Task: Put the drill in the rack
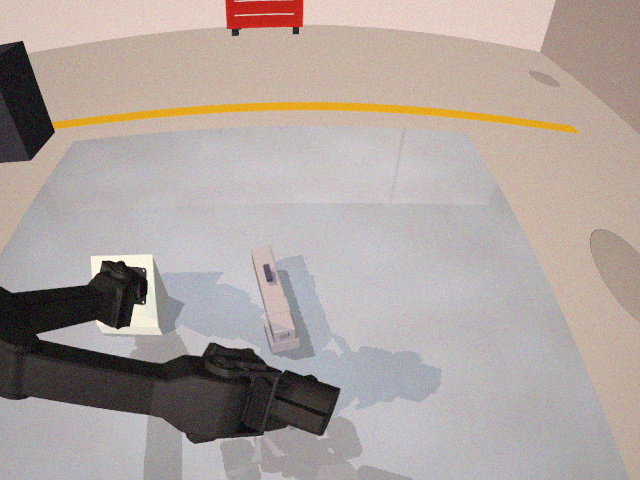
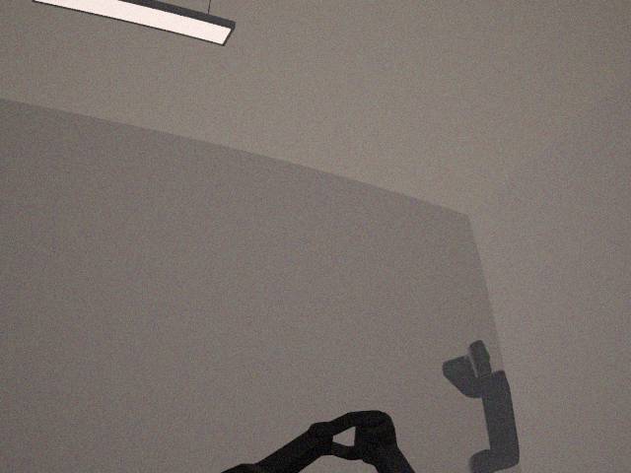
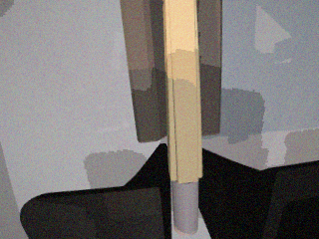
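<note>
Now: the drill 40 mm to the left of my gripper tip, 30 mm above it and 10 mm behind it. From my gripper tip the other things lie so: dark key (260 mm to the left, 30 mm above); then brown grooved rack (50 mm to the left, 10 mm behind); then grey block (230 mm to the left, 20 mm above, 10 mm ahead).
</note>
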